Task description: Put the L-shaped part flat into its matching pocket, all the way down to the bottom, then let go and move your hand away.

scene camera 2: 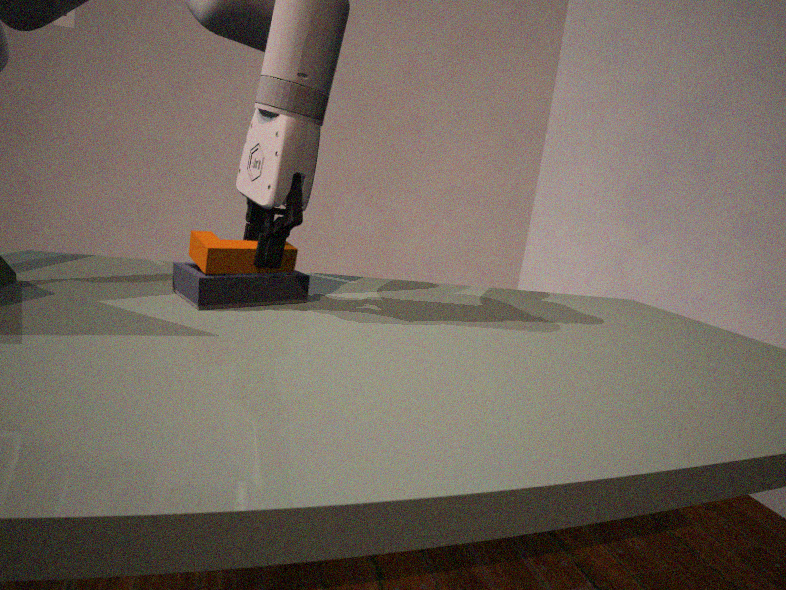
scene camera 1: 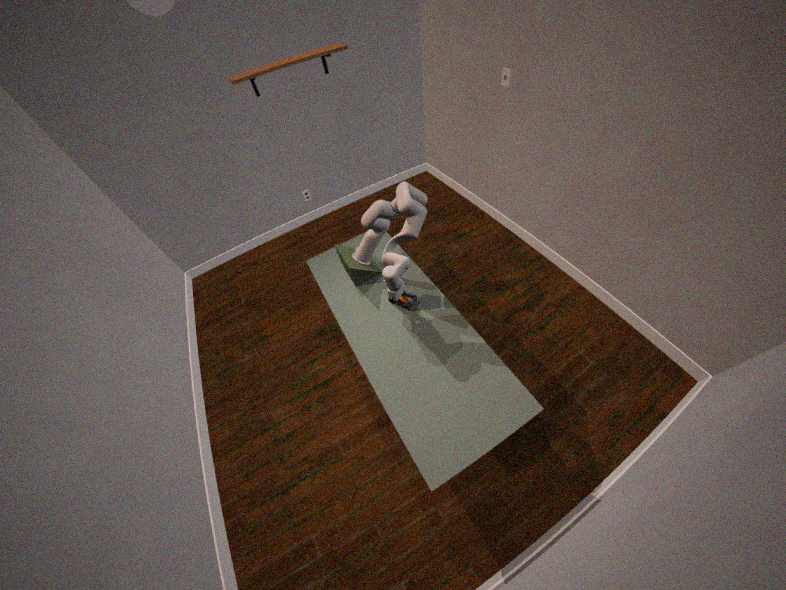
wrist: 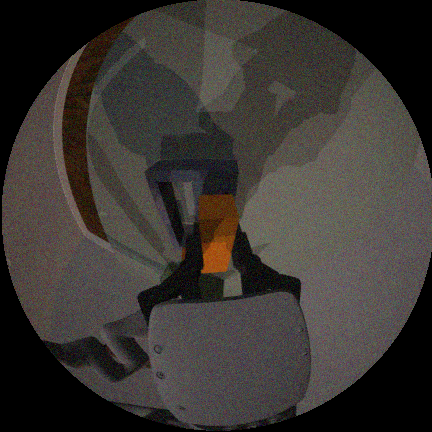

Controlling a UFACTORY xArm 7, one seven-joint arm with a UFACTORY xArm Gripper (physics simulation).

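Where they show: gripper, fingertip midpoint: (scene camera 2: 260, 261) (scene camera 1: 401, 299) (wrist: 215, 229); arm's base at its link origin: (scene camera 1: 361, 259).
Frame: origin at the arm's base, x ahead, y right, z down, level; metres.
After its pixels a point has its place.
Observation:
The orange L-shaped part (scene camera 2: 228, 259) {x 0.354, y -0.004, z 0.026 m} (wrist: 218, 215) {x 0.428, y -0.049, z 0.012 m} lies roughly flat at the top of the dark pocket block (scene camera 2: 250, 290) {x 0.380, y -0.013, z 0.062 m} (wrist: 195, 164) {x 0.437, y -0.081, z 0.058 m}. Nearly its full side height shows above the near rim in scene camera 2; its underside is hidden, so contact with the rim cannot be told. My gripper (scene camera 2: 262, 248) {x 0.390, y -0.037, z 0.031 m} (wrist: 215, 229) {x 0.390, y -0.037, z 0.031 m} is shut on the long arm of the part, one finger on each side. In the wrist view the part lies toward the right side of the block, and an open stretch of the pocket shows on its left. Scene camera 1 shows the gripper (scene camera 1: 403, 298) {x 0.390, y -0.037, z 0.031 m} small.
The block stands on a pale green table top (scene camera 1: 438, 406) {x 0.961, y 0.147, z 0.081 m} (scene camera 2: 393, 393) {x 0.477, y 0.219, z 0.082 m}. The arm's base stands on a dark green wedge (scene camera 1: 356, 273) {x 0.106, y 0.085, z -0.025 m} behind the block. Shadows of the arm fall across the table. A wooden rail (scene camera 1: 288, 62) is fixed high on the wall.

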